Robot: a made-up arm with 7 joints. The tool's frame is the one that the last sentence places.
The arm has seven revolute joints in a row. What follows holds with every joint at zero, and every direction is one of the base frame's. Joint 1 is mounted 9 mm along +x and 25 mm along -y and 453 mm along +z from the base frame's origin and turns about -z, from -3.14 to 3.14 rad. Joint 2 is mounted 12 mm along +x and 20 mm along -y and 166 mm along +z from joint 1 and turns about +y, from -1.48 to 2.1 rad. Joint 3 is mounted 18 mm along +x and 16 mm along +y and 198 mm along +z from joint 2 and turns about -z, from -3.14 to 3.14 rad. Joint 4 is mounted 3 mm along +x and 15 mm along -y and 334 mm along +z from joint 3 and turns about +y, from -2.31 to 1.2 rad. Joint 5 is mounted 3 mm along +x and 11 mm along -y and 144 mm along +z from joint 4 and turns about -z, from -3.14 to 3.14 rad. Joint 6 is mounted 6 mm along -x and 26 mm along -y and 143 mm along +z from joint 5 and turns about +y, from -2.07 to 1.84 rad. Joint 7 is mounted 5 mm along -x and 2 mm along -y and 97 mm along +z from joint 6 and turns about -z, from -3.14 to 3.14 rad. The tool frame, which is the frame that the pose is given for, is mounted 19 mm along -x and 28 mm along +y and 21 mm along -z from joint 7; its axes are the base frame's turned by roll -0.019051, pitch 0.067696 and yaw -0.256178 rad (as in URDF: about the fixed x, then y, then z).
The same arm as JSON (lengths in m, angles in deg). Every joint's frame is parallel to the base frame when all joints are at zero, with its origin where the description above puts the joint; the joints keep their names.
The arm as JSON. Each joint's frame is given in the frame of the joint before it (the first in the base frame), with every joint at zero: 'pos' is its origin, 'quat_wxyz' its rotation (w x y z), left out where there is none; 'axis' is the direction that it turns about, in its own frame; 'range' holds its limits. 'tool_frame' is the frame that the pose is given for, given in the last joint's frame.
{"length_unit": "m", "angle_unit": "deg", "joints": [{"joint": "joint 1", "pos": [0.009, -0.025, 0.453], "axis": [0.0, 0.0, -1.0], "range": [-179.91, 179.91]}, {"joint": "joint 2", "pos": [0.012, -0.02, 0.166], "axis": [0.0, 1.0, 0.0], "range": [-84.8, 120.32]}, {"joint": "joint 3", "pos": [0.018, 0.016, 0.198], "axis": [0.0, 0.0, -1.0], "range": [-179.91, 179.91]}, {"joint": "joint 4", "pos": [0.003, -0.015, 0.334], "axis": [0.0, 1.0, 0.0], "range": [-132.35, 68.75]}, {"joint": "joint 5", "pos": [0.003, -0.011, 0.144], "axis": [0.0, 0.0, -1.0], "range": [-179.91, 179.91]}, {"joint": "joint 6", "pos": [-0.006, -0.026, 0.143], "axis": [0.0, 1.0, 0.0], "range": [-118.6, 105.42]}, {"joint": "joint 7", "pos": [-0.005, -0.002, 0.097], "axis": [0.0, 0.0, -1.0], "range": [-179.91, 179.91]}], "tool_frame": {"pos": [-0.019, 0.028, -0.021], "quat_wxyz": [0.991236, -0.005119, 0.034779, -0.12734]}}
